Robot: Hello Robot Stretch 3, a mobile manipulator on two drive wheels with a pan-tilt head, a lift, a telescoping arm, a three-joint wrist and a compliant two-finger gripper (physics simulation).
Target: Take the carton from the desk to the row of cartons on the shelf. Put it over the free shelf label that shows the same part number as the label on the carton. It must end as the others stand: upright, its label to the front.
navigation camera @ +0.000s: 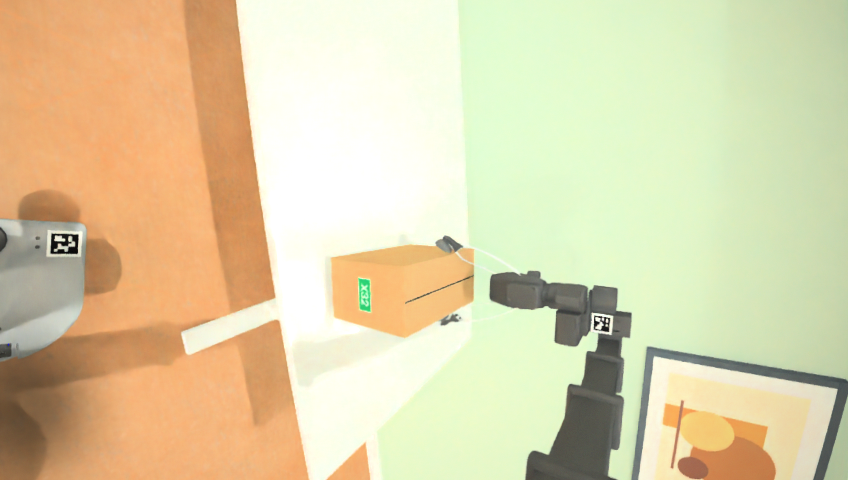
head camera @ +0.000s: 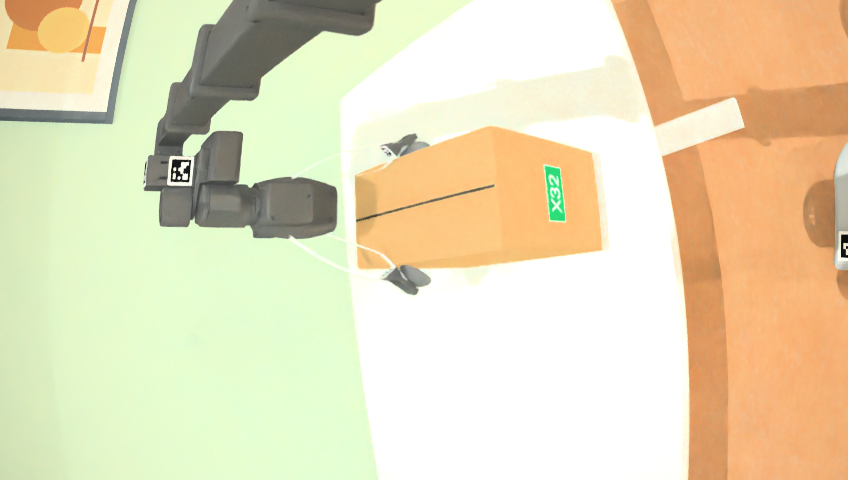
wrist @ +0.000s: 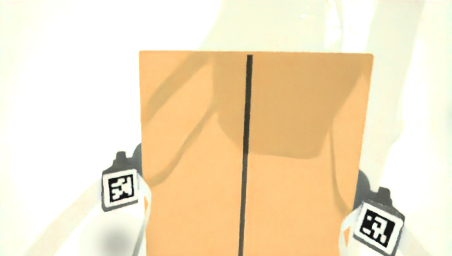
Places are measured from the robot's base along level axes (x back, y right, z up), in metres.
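Pixels of known places: gripper, fingertip midpoint: (wrist: 245, 171).
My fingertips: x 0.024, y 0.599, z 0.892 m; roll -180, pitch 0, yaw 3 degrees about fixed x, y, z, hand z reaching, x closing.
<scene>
Behind a point stands the place of what it marks.
An orange-brown carton (head camera: 499, 228) @(z 0.936, x 0.006, y 0.428 m) (navigation camera: 383, 297) @(z 0.891, x 0.043, y 0.433 m) (wrist: 290, 205) @(z 0.941, x 0.050, y 0.602 m) stands upright over the white desk (head camera: 505, 368) @(z 0.720, x -0.196, y 0.626 m) (navigation camera: 357, 148) @(z 0.720, x -0.252, y 0.517 m), seemingly a little above its top. A dark line runs along its top face. Its green label (head camera: 554, 193) @(z 0.848, x 0.046, y 0.434 m) (navigation camera: 364, 295) @(z 0.846, x 0.047, y 0.435 m) reads X32 and is on the side facing the robot. My gripper (head camera: 410, 212) @(z 0.892, x 0.024, y 0.599 m) (navigation camera: 450, 281) @(z 0.892, x 0.024, y 0.599 m) (wrist: 245, 171) @(z 0.892, x 0.024, y 0.599 m) comes from above, with one pad against each side of the carton near its top, and is shut on it. The carton's underside is hidden. The shelf, its labels and the row of cartons do not show.
My arm (head camera: 232, 65) @(z 1.230, x 0.087, y 0.316 m) (navigation camera: 586, 422) @(z 1.221, x 0.087, y 0.309 m) reaches out beside a pale green wall (head camera: 178, 368) @(z 1.143, x -0.281, y 1.090 m) (navigation camera: 654, 148) @(z 1.290, x -0.351, y 1.074 m) with a framed picture (head camera: 65, 29) @(z 1.476, x 0.459, y 1.237 m) (navigation camera: 708, 431) @(z 1.486, x 0.457, y 1.236 m). A pale bar (head camera: 702, 126) (navigation camera: 229, 327) extends from the desk's near edge over the orange floor. My base (head camera: 842, 208) @(z 0.160, x 0.079, y 0.152 m) (navigation camera: 41, 279) @(z 0.160, x 0.084, y 0.094 m) shows partly.
</scene>
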